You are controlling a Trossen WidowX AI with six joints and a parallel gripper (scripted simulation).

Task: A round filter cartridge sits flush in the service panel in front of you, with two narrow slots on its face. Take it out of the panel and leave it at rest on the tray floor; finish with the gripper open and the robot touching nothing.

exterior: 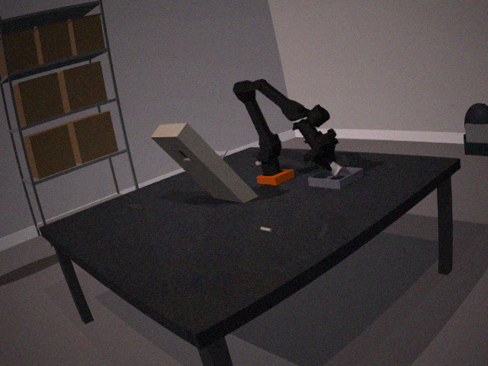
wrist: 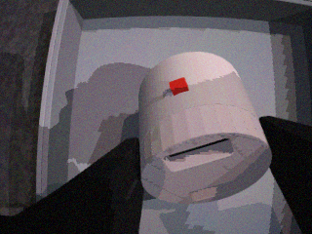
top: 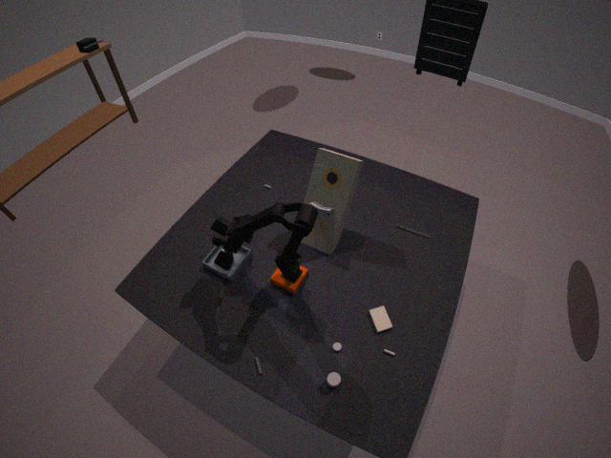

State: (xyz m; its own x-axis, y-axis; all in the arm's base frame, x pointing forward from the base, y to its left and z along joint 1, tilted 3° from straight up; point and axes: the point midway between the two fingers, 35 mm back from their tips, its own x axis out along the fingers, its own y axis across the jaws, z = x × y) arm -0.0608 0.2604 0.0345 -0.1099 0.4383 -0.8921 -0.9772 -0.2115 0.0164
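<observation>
Now: gripper tip right at the grey round filter cartridge. Also, from my gripper tip: ledge: 320 mm ahead, 270 mm to the right, 100 mm above; then beige service panel: 370 mm ahead, 270 mm to the right, 120 mm above; then grey tray: 40 mm below.
</observation>
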